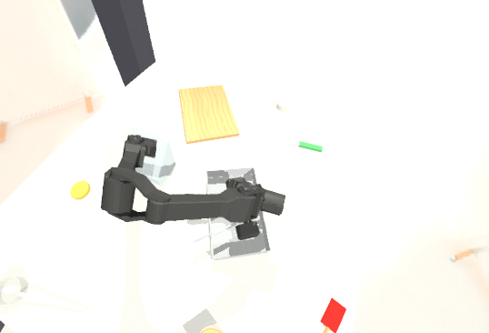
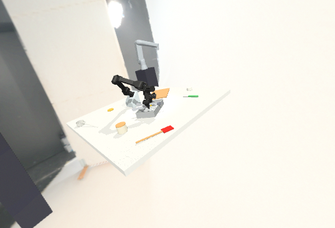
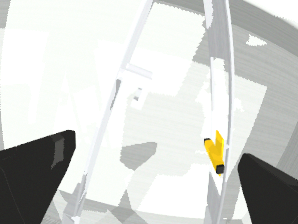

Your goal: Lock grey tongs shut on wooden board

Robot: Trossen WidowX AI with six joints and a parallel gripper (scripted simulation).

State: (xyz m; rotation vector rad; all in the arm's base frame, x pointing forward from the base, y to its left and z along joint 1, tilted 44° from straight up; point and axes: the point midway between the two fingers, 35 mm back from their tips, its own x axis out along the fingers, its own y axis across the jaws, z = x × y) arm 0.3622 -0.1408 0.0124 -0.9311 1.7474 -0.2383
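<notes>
Now: gripper tip 2 cm to the right of the grey roasting tin, 2 cm past it and 2 cm above it. Round my gripper tip: wooden board 46 cm to the left, 29 cm behind, 4 cm below; then yellow disc 60 cm behind, 8 cm to the right, 4 cm below; then red spatula 34 cm ahead, 29 cm to the right, 4 cm below.
</notes>
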